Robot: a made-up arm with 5 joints.
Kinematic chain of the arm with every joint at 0, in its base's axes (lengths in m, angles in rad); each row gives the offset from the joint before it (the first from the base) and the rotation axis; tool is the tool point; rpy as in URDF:
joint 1: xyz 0.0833 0 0.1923 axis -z
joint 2: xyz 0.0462 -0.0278 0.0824 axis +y
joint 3: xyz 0.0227 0 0.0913 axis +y
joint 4: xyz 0.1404 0 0.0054 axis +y
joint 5: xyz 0.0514 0.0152 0 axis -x
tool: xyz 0 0 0 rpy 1.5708 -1.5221 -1.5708
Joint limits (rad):
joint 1: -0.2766..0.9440
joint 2: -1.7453..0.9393
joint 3: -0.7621..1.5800
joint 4: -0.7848..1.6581
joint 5: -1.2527..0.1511
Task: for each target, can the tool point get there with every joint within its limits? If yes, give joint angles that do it. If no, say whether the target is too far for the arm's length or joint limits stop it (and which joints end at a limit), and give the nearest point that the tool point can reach.
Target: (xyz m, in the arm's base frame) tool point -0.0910 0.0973 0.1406
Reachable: no: joint limits stop it (at a limit: joint 1, joint 2, joint 3) | nearest point 0.0583 0.0130 0.2045 | short by 0.183 m
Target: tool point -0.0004 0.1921 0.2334
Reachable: no: joint limits stop it (at a limit: joint 1, joint 2, joint 3, joint 4) | nearest point -0.0529 0.1666 0.3523 | short by 0.132 m
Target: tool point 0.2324 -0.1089 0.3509
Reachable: yes | joints 0.5625 -0.7142 0.5950 0.7359 -0.0227
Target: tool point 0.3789 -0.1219 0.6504
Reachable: no: too far | nearest point 0.2775 -0.0801 0.4998 | short by 0.186 m
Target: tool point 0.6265 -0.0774 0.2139
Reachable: no: too far | nearest point 0.4006 -0.0452 0.2669 | short by 0.234 m
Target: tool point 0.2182 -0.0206 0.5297
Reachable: yes | joints 0.0588 -0.3233 -0.5491 -0.4829 -1.0135
